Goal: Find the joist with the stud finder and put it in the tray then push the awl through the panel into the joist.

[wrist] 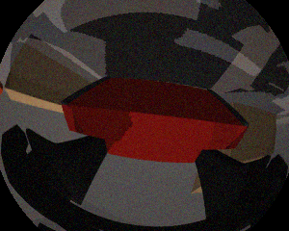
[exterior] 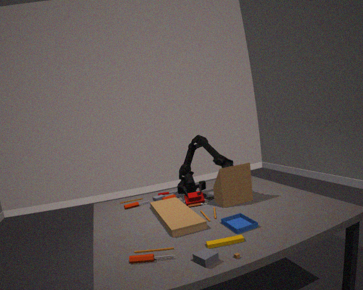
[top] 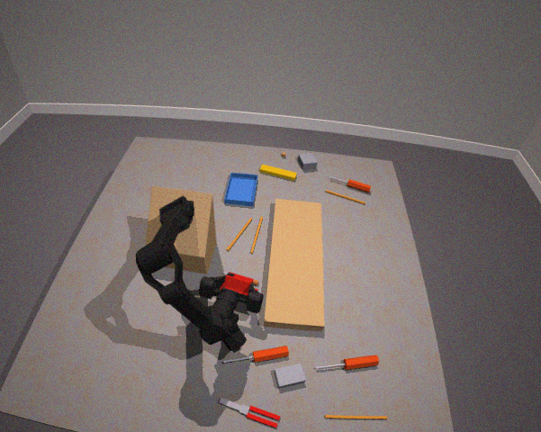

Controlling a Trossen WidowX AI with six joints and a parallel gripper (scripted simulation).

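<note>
The red stud finder is 10 mm behind my gripper tip and 10 mm below it. The rest, counted from my gripper tip: awl 10 mm behind, 50 mm to the left, 50 mm below; then blue tray 60 mm behind, 470 mm to the left, 50 mm below; then yellow bar 80 mm ahead, 600 mm to the left, 50 mm below.
</note>
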